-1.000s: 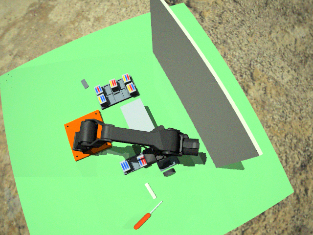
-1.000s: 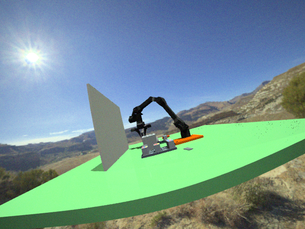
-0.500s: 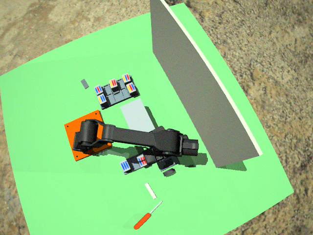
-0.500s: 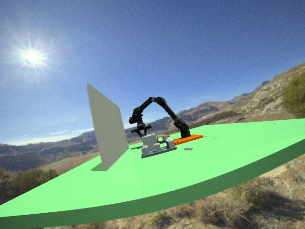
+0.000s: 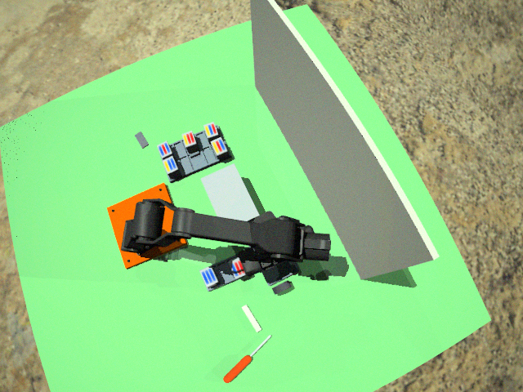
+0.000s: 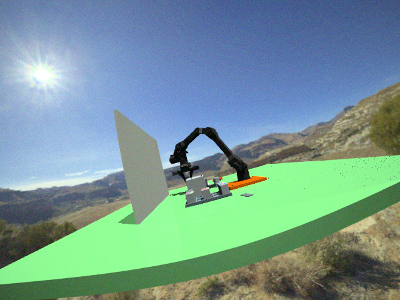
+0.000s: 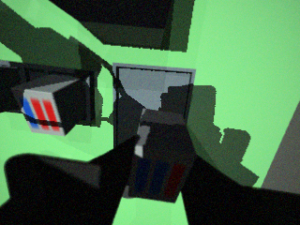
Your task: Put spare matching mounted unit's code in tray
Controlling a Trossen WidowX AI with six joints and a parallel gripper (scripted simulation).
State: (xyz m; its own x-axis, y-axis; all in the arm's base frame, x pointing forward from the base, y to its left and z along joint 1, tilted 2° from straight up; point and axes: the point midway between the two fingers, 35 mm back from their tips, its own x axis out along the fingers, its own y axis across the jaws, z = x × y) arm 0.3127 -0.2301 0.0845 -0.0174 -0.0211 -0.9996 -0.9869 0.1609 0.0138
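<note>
The grey tray is 1 cm behind my gripper tip, 1 cm to the left of it and 6 cm below it. The rest, counted from my gripper tip: pale mounted unit: 3 cm behind, 20 cm to the left, 1 cm below; white bar: 14 cm behind, 11 cm to the right, 6 cm below; black puck: 3 cm behind, 8 cm to the right, 4 cm below.
</note>
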